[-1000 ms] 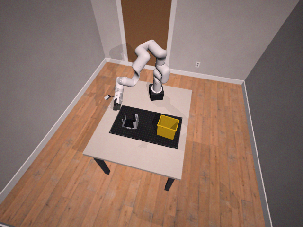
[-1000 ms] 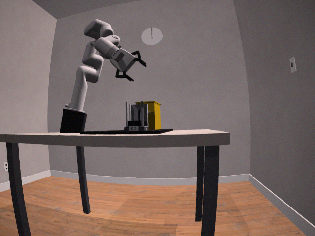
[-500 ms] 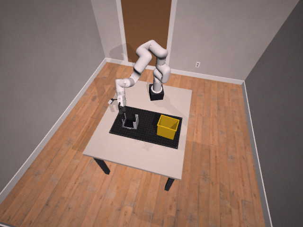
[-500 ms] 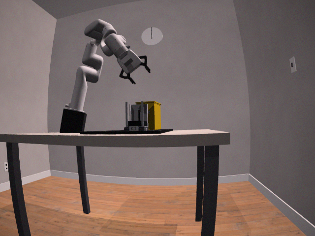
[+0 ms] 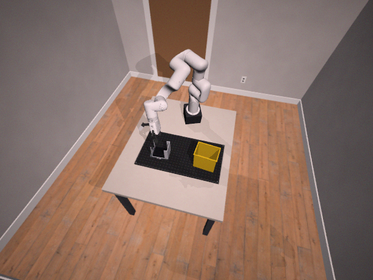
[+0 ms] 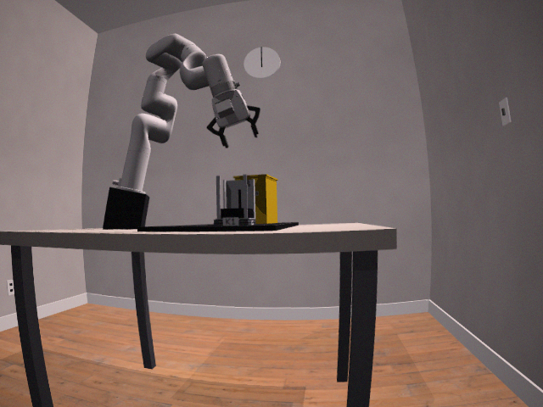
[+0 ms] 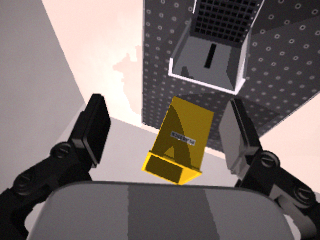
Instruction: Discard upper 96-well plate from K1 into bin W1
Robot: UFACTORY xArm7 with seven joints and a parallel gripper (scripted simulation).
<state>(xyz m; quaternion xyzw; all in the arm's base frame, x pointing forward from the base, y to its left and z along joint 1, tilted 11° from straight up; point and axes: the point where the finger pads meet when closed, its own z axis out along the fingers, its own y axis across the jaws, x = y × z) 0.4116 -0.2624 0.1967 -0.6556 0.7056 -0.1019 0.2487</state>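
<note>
Right now the black 96-well plate is 20 mm behind my hand, 10 mm to the left of it and 210 mm below it. Also, from my hand: rack label K1 (30 mm behind, 80 mm to the right, 240 mm below); yellow bin W1 (50 mm ahead, 380 mm to the left, 160 mm below).
</note>
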